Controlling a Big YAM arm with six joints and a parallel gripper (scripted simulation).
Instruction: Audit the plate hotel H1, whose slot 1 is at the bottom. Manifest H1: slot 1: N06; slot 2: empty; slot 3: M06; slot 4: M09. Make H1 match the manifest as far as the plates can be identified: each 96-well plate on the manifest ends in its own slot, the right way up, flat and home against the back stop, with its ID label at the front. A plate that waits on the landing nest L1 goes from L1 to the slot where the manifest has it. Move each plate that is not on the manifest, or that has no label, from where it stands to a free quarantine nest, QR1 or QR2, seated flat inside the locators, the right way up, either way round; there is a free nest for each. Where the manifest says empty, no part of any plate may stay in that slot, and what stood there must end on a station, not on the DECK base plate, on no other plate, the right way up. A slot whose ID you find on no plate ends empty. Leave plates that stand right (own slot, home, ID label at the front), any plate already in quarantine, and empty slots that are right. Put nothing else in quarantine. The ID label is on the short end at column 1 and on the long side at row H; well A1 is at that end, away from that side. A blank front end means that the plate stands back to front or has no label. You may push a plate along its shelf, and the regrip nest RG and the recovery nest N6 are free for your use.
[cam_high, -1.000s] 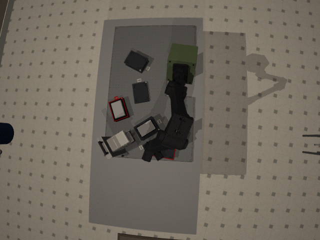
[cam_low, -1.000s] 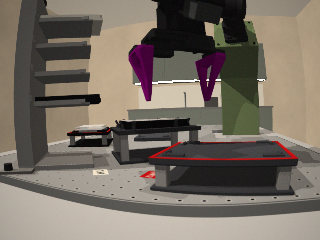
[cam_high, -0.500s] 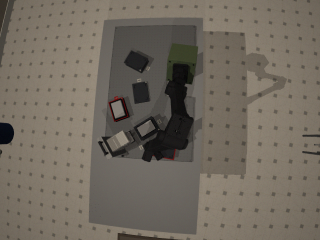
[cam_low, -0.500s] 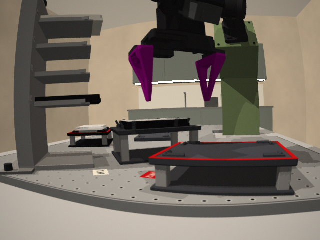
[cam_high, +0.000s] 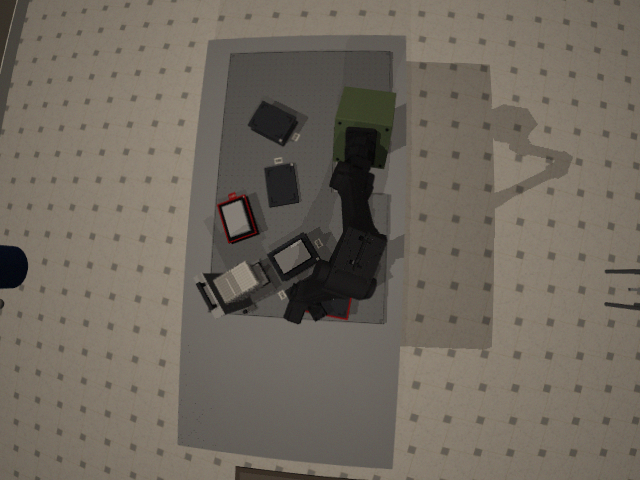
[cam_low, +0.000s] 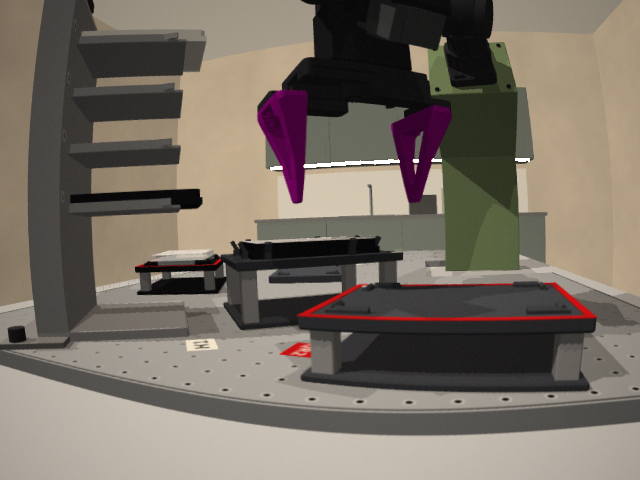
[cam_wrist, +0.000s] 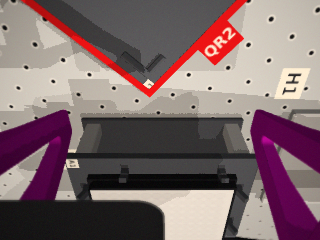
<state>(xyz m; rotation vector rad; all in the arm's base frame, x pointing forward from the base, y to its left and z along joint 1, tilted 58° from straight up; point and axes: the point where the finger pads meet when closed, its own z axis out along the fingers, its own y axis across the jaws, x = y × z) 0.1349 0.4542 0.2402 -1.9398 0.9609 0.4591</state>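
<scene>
Now: the regrip nest RG 100 mm to the right of my hand, 80 mm ahead of it and 60 mm below it. Round my hand: quarantine nest QR2 (80 mm below, 70 mm behind, 40 mm to the left); then QR2 tag (110 mm below, 40 mm ahead, 30 mm to the left); then A1 mark (110 mm to the right, 50 mm below, 10 mm behind).
</scene>
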